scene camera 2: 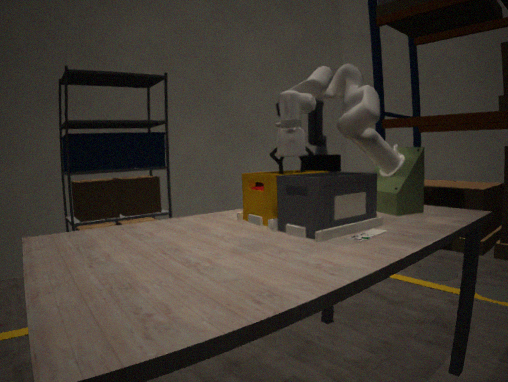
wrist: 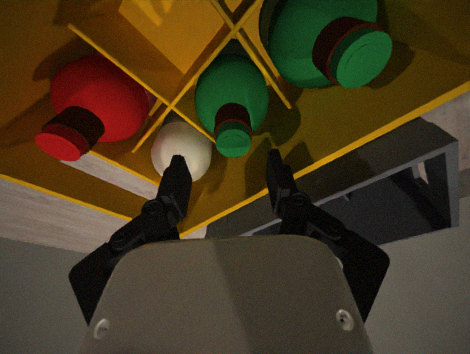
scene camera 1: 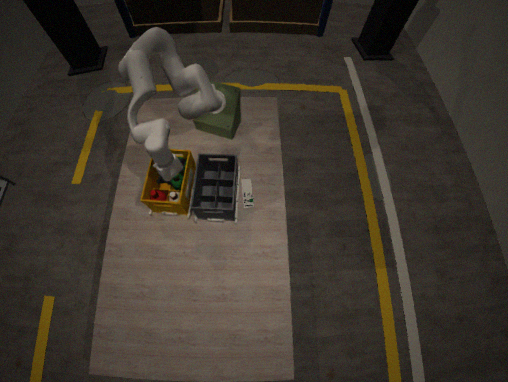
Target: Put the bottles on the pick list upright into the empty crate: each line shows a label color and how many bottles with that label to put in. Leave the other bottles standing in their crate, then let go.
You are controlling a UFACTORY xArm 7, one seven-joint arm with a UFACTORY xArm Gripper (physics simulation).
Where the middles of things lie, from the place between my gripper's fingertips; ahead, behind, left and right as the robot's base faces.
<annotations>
The white bottle [wrist: 176, 136] is 80 mm below my hand, 70 mm ahead of it and 20 mm to the right of it. Also, from my hand: red bottle [wrist: 95, 100]: 110 mm to the right, 80 mm below, 50 mm ahead.
</annotations>
